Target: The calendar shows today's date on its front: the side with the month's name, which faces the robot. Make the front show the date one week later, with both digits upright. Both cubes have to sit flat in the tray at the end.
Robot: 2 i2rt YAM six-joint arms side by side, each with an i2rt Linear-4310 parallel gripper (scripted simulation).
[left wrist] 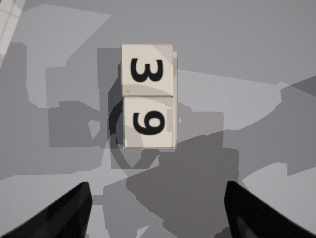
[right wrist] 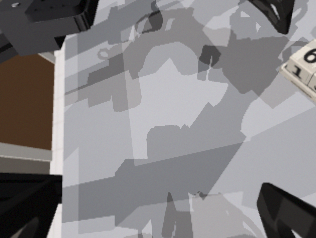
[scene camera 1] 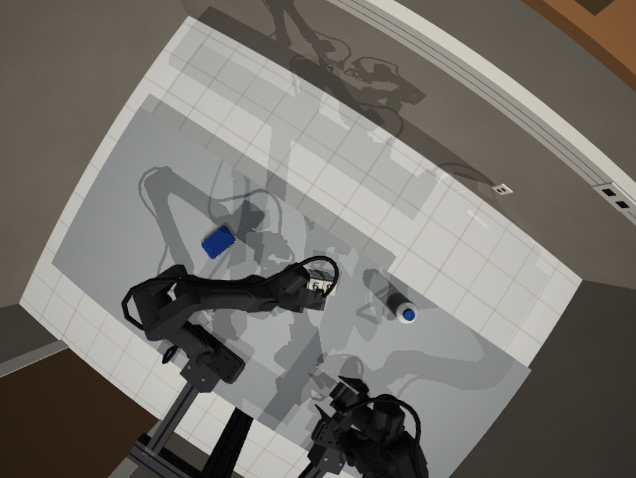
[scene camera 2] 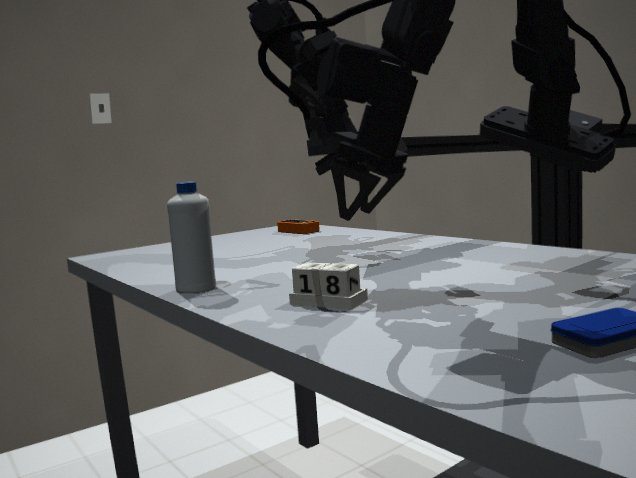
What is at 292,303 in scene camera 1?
My left gripper.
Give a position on a calendar tray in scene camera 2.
339,302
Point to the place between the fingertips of my left gripper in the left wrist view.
158,191
